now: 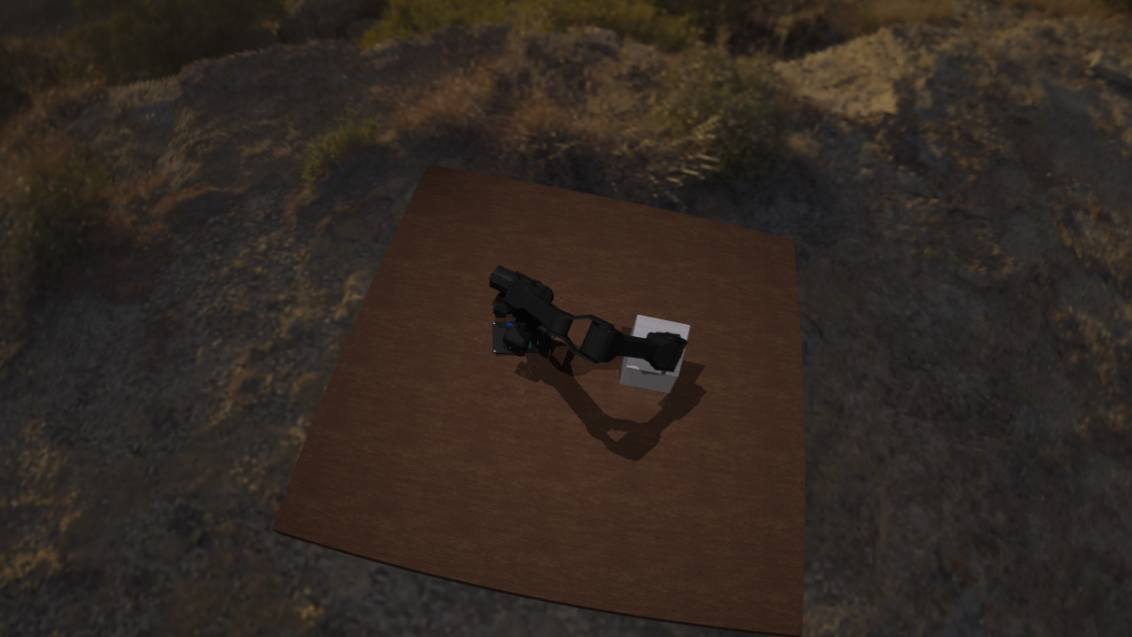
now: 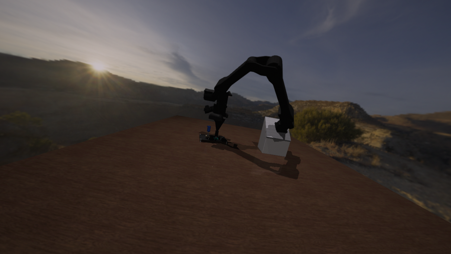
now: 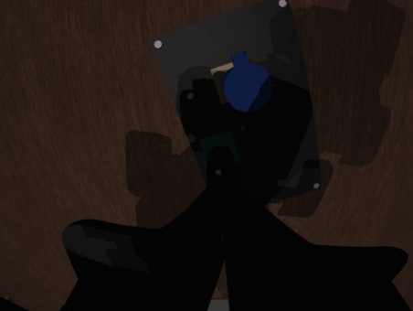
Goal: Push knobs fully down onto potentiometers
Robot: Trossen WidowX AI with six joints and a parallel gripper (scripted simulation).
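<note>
Now: the black knob 10 mm below my gripper tip. Round my gripper tip: blue knob: 50 mm ahead, 10 mm to the right.
</note>
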